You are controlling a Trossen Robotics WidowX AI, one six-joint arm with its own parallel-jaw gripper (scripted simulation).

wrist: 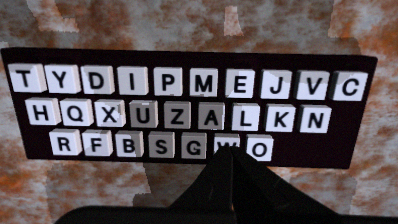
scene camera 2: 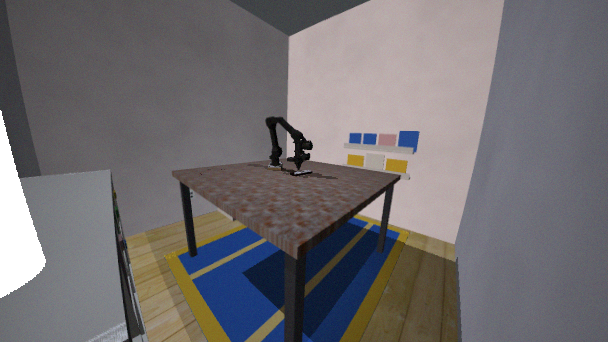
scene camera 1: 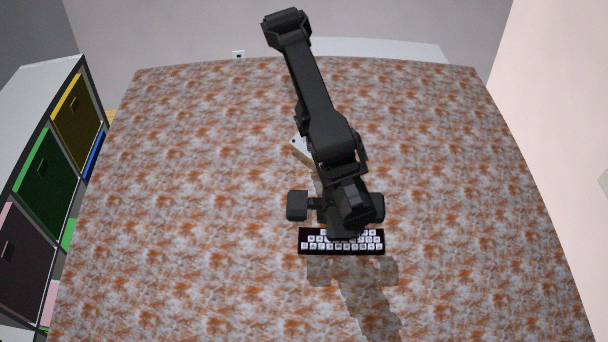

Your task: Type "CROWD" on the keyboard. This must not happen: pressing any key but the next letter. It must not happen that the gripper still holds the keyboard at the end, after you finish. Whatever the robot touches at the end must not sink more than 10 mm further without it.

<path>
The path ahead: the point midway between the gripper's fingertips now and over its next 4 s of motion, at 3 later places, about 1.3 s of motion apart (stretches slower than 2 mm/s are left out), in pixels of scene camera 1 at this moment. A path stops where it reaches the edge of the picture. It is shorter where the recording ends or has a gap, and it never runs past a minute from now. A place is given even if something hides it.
My gripper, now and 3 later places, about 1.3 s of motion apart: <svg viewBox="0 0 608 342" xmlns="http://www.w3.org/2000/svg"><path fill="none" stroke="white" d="M333 230L332 233L360 237L363 247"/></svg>
</path>
